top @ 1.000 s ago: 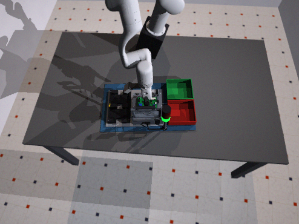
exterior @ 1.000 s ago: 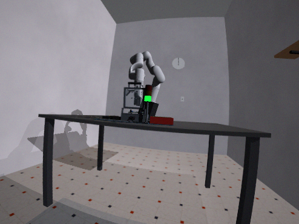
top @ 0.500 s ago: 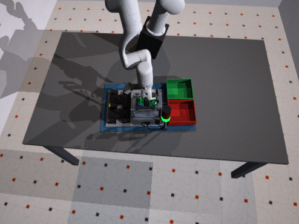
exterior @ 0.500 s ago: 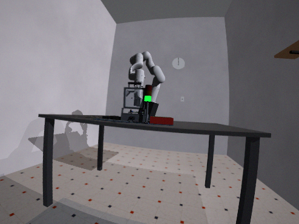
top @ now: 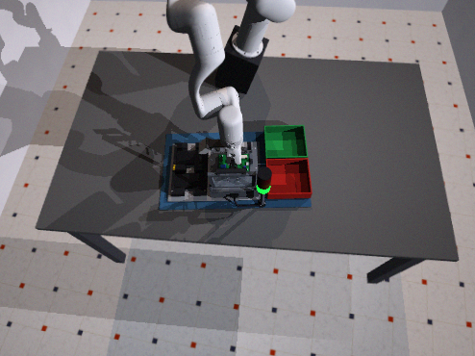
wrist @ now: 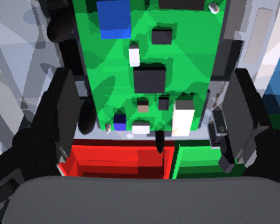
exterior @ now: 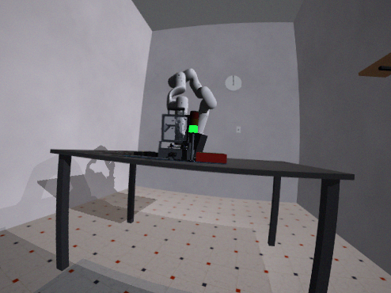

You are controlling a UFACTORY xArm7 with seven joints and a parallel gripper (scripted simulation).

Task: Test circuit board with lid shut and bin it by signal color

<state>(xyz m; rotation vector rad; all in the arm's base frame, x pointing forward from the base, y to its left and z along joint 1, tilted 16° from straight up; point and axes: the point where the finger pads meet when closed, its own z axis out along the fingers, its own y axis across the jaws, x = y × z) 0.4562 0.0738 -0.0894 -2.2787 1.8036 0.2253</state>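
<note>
The green circuit board is 2 cm below my hand. From my hand the other things lie so: tester lid (11 cm ahead, 3 cm to the left, 9 cm above); then green bin (15 cm behind, 17 cm to the left, 8 cm below); then red bin (20 cm to the left, 8 cm below).
</note>
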